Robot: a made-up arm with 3 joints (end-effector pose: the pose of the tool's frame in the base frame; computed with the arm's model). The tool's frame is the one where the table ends.
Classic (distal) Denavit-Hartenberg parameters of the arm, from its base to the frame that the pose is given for. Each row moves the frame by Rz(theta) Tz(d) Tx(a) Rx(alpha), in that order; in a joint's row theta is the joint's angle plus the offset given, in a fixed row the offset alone. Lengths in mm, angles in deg.
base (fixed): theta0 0  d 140  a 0  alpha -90
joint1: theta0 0  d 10  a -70  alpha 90
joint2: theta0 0  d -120  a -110  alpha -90
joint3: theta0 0  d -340  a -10  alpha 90
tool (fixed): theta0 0  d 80  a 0  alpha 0
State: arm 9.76 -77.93 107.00
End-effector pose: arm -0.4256 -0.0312 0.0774 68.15 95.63 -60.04
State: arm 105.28 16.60 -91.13
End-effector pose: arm -0.0861 -0.3700 0.3239 16.47 14.05 -2.38
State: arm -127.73 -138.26 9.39
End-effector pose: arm 0.1638 0.3348 -0.0072 140.62 -49.46 -55.22
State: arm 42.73 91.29 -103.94
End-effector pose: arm 0.1002 -0.1675 -0.1554 90.92 -47.24 27.22
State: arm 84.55 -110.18 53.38
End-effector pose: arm -0.0992 0.1759 0.5035 -35.18 85.30 -126.15
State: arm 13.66 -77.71 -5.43
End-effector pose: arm -0.4270 0.0622 0.2013 -12.90 6.93 -76.69
